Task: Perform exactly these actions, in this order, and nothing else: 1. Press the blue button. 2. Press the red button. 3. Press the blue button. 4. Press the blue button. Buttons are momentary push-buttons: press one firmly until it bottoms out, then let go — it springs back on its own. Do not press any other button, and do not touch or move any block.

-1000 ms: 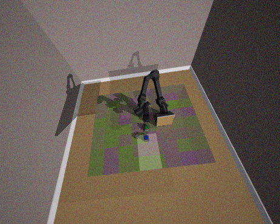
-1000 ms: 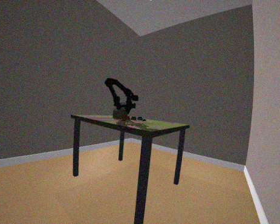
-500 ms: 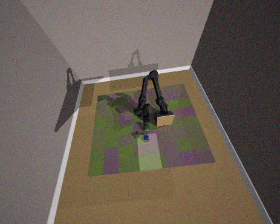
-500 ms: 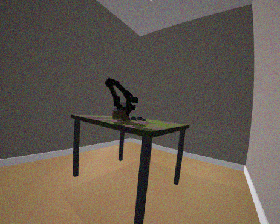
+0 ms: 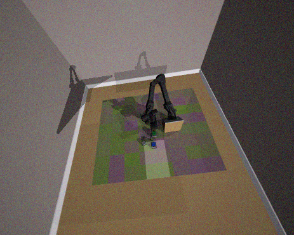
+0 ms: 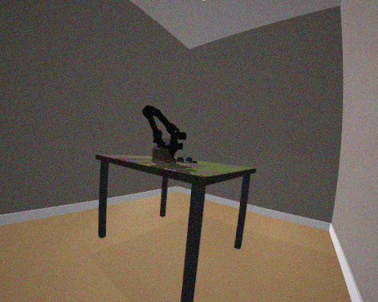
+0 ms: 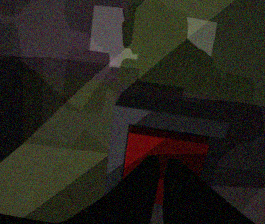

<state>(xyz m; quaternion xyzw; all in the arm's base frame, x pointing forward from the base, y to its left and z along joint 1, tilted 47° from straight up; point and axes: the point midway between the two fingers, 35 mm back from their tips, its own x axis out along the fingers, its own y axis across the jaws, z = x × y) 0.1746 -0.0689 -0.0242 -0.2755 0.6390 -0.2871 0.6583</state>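
The red button lies 1 cm below my gripper tip. Also, from my gripper tip: blue button: 3 cm ahead, 20 cm to the left; grey block: 12 cm ahead, 17 cm to the left, 2 cm below; green button: 1 cm ahead, 10 cm to the left.
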